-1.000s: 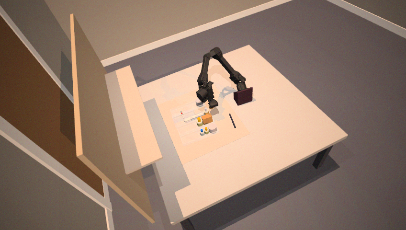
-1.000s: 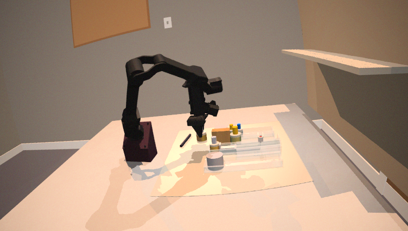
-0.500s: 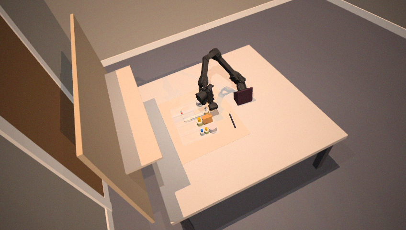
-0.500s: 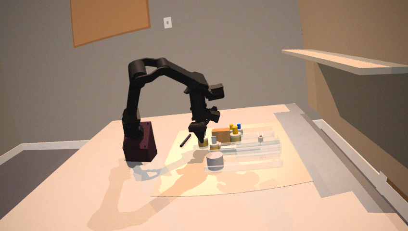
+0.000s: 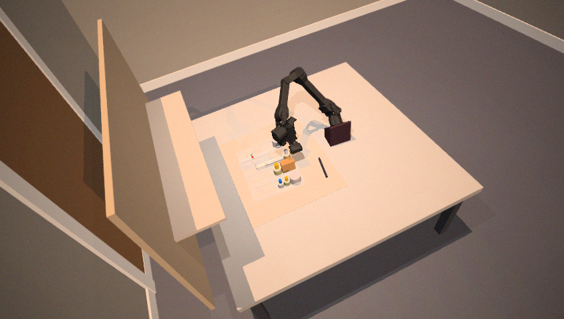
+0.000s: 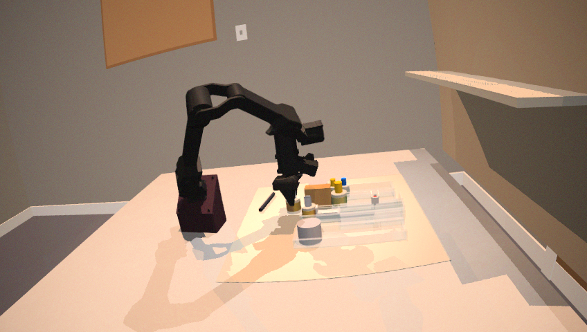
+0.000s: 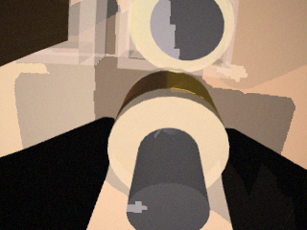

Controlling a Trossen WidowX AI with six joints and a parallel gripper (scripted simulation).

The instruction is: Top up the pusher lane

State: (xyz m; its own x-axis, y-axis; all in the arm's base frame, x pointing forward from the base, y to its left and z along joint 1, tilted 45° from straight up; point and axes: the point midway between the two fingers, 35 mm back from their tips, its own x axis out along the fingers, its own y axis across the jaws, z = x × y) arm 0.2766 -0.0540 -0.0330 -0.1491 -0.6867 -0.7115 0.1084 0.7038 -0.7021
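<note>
The orange box lies 70 mm to the left of my gripper tip, 70 mm ahead of it and 20 mm below it. The rest, counted from my gripper tip: black pen: 160 mm to the left, 100 mm behind, 50 mm below; then clear lane: 190 mm ahead, 50 mm to the right, 40 mm below.
</note>
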